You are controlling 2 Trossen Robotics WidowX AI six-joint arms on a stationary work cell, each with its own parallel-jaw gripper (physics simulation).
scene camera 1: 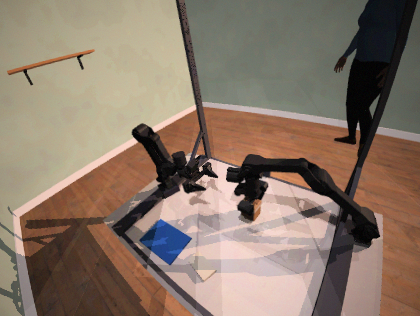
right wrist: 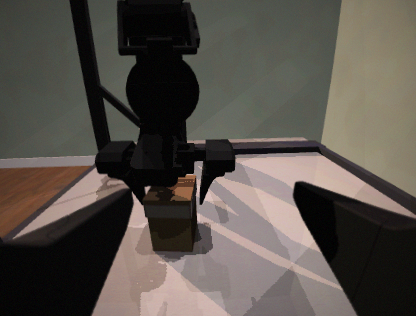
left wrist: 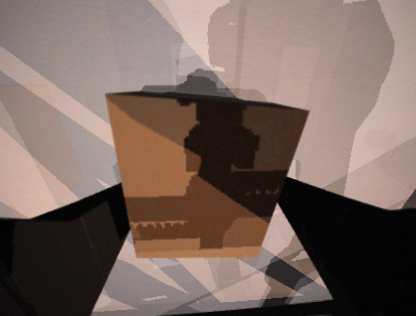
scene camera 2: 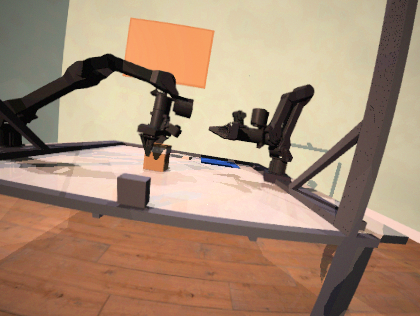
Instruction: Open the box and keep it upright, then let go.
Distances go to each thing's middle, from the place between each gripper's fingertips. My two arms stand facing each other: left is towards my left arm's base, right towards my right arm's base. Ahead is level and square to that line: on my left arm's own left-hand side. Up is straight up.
My right gripper is now 170 mm to the right of the brown box (right wrist: 167, 234), 130 mm above it and 20 mm past it. From my right hand the other things lie so: flat blue panel (scene camera 1: 167, 242) (260 mm ahead, 170 mm below, 150 mm to the right).
Now: left hand 20 mm to the left of the brown box. Round my left hand: flat blue panel 280 mm ahead, 340 mm to the right, 40 mm below.
